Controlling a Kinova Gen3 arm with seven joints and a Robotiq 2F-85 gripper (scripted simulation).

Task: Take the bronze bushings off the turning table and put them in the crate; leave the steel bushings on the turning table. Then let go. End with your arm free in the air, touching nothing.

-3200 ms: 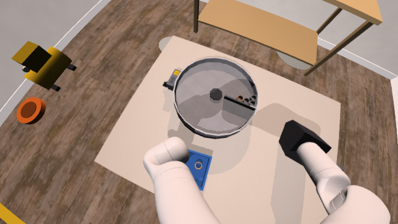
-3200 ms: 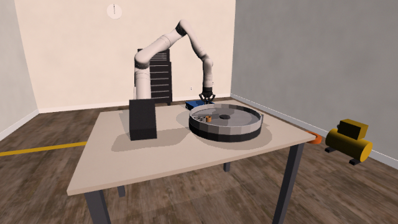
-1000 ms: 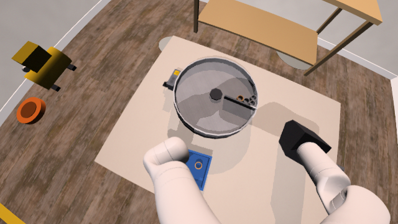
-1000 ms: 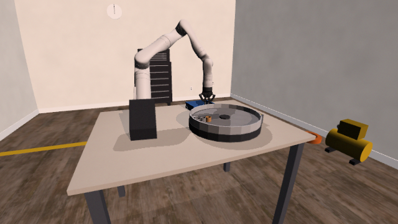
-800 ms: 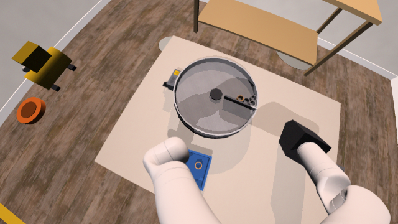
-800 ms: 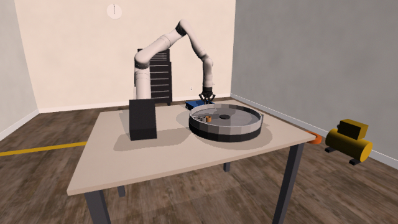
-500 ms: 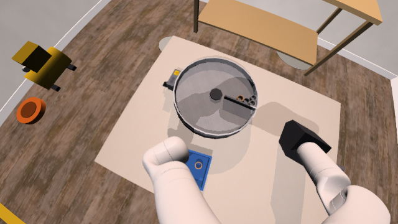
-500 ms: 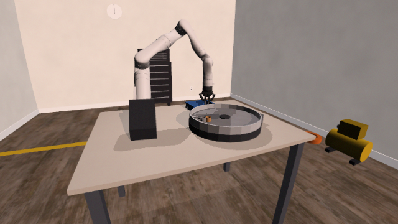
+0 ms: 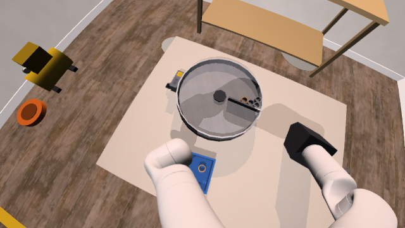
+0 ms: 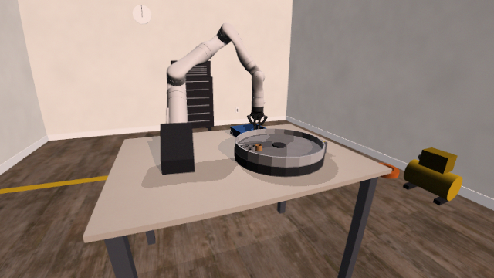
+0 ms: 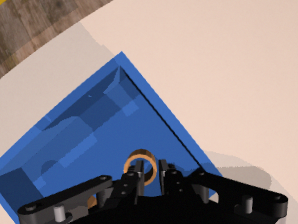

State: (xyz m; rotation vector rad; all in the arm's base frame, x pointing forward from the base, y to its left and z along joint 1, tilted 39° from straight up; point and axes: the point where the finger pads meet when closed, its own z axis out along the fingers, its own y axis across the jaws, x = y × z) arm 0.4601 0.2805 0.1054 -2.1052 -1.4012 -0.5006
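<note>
The blue crate is 50 mm behind my hand, 20 mm below it and 10 mm to the left of it. From my hand the other things lie so: grey turning table: 350 mm to the right.
</note>
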